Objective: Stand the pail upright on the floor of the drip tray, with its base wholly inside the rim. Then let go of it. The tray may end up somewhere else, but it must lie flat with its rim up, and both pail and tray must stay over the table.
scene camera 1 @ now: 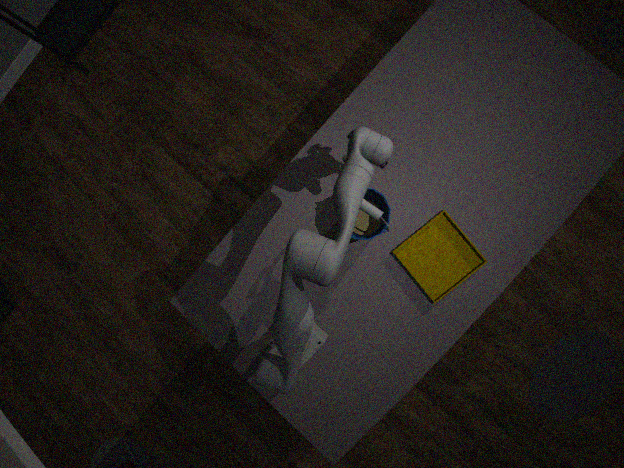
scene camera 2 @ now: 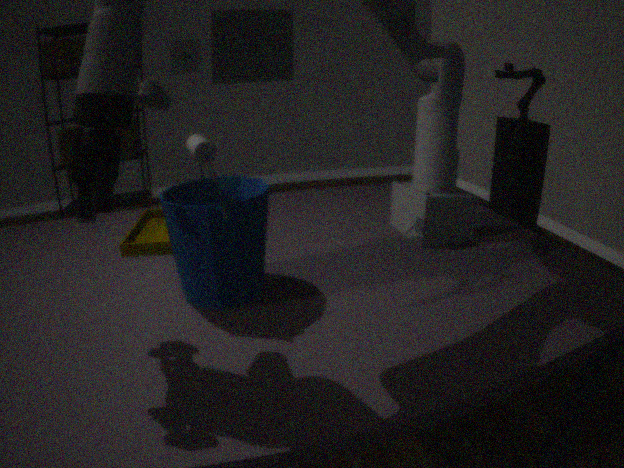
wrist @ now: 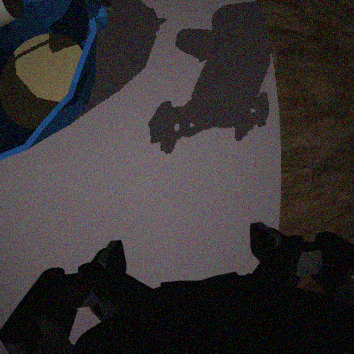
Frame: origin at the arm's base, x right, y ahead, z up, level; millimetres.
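Seen in the pictures: gripper, fingertip midpoint: (scene camera 2: 96, 217) (wrist: 187, 246); arm's base, link origin: (scene camera 2: 431, 188).
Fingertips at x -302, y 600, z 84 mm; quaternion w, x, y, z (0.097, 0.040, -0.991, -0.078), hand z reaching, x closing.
Pixels of each thing's top centre, then the offset from my fingertips to it. Level surfaces: height alone.
- pale grip, top centre: (scene camera 2: 199, 137) (scene camera 1: 366, 206) dx +138, dy -130, dz +66 mm
- yellow drip tray, top centre: (scene camera 2: 179, 222) (scene camera 1: 440, 256) dx +423, dy -41, dz -161 mm
- table, surface height: dz -189 mm
The blue pail (scene camera 1: 373, 230) (scene camera 2: 219, 246) (wrist: 47, 70) stands upright on the table, beside the tray and apart from it. Its handle is raised, with a pale grip (scene camera 1: 371, 208) (scene camera 2: 196, 143) above the rim. The yellow drip tray (scene camera 1: 438, 256) (scene camera 2: 146, 248) lies flat with its rim up; the pail hides part of it in scene camera 2. My gripper (wrist: 187, 246) (scene camera 2: 87, 214) is open and empty, above the table to the side of the pail away from the tray. The arm hides it in scene camera 1. The wrist view shows part of the pail at upper left.
The table (scene camera 1: 478, 125) has its long edge close to the gripper, with floor beyond it at the right of the wrist view. The arm's base (scene camera 2: 403, 209) stands at one end of the table. Part of the arm (scene camera 1: 352, 186) passes over the pail's side. Dark arm shadows lie across the table.
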